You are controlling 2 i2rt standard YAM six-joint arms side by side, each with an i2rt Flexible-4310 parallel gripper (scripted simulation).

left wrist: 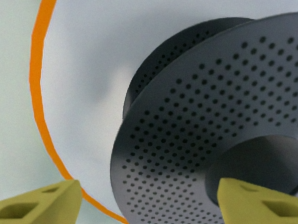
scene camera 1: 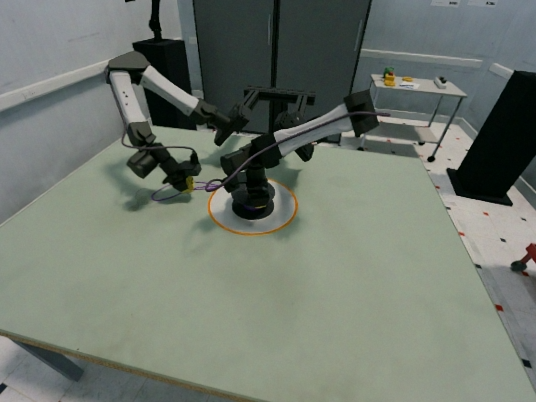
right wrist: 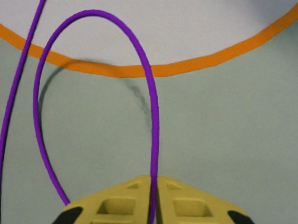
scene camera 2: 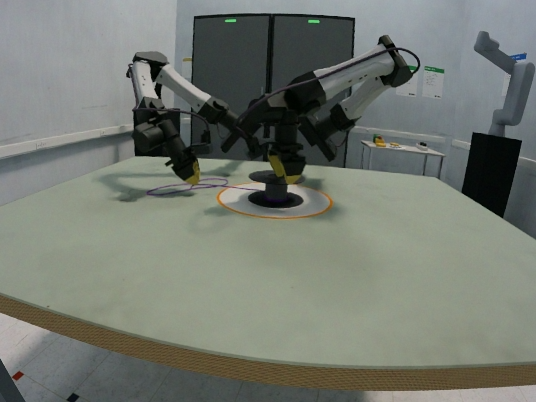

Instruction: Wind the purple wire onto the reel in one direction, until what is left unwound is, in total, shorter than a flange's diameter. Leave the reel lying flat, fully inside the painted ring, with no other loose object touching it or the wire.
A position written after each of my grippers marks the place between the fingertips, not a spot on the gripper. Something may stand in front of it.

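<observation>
Black reel [scene camera 2: 276,187], my left gripper [scene camera 2: 284,180], my right gripper [scene camera 2: 197,184]. My left gripper [scene camera 1: 256,200], black reel [scene camera 1: 240,195]. Black reel [left wrist: 199,108], my left gripper [left wrist: 149,187]. My right gripper [right wrist: 153,184]. Black reel out of frame in the right wrist view.
</observation>
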